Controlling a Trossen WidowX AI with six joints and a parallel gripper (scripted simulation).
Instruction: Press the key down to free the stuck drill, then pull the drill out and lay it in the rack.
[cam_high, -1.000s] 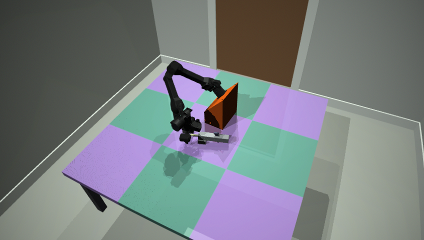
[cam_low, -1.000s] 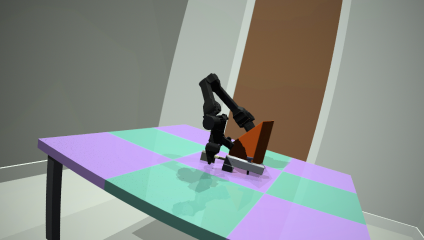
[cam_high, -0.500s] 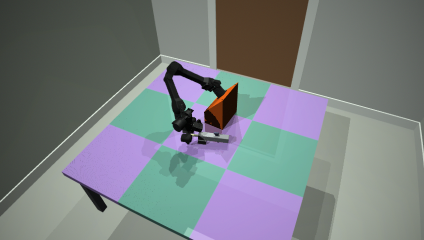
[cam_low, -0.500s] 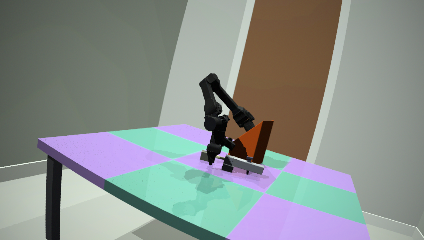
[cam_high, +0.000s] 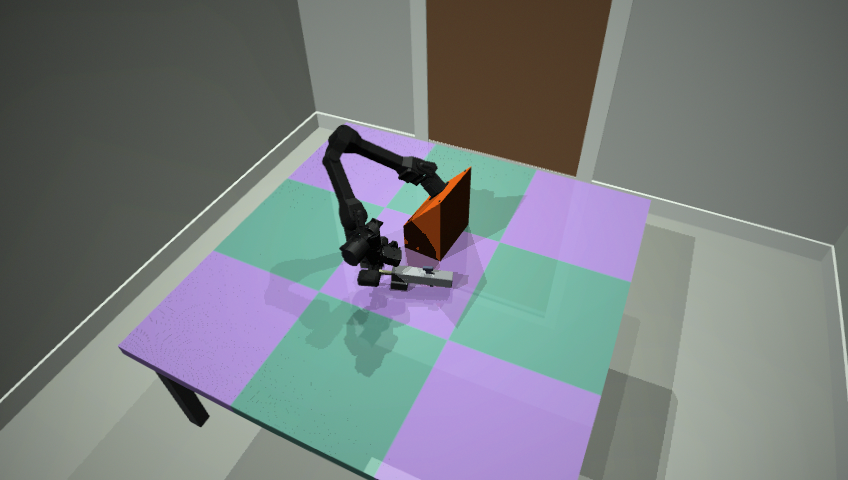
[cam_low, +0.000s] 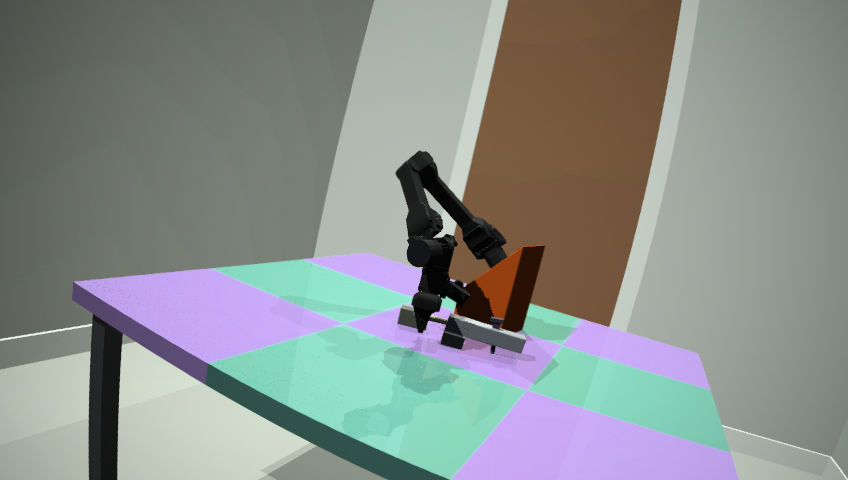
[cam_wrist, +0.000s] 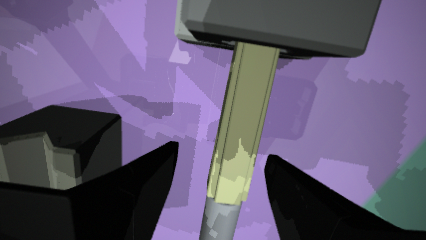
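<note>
The drill lies 4 cm to the left of my gripper tip, 3 cm above it and 1 cm behind it. The rest, counted from my gripper tip: dark t-shaped pin: 16 cm to the left, 5 cm behind, 4 cm above; then grey housing block: 13 cm to the left, 4 cm behind, 2 cm above; then olive-grey block: 7 cm behind, 5 cm to the right.
</note>
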